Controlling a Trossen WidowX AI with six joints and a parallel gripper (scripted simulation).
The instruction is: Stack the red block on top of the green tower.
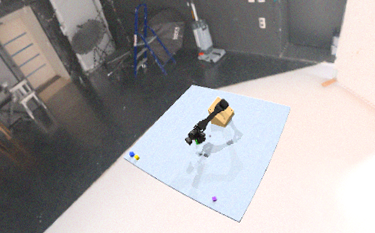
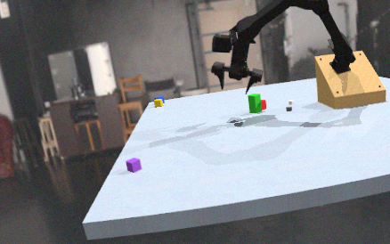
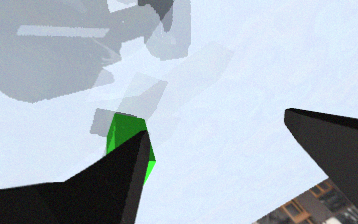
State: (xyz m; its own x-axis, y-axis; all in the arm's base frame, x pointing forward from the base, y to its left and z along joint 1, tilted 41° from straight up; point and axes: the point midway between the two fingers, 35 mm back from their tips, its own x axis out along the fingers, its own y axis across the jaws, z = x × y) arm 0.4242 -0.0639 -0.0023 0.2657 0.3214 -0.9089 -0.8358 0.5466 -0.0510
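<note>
My gripper tip is 12 cm past the red block, 8 cm above it and 5 cm to the left of it. Round my gripper tip: purple cube: 39 cm ahead, 35 cm to the left, 9 cm below; then yellow block: 52 cm to the right, 28 cm ahead, 8 cm below.
</note>
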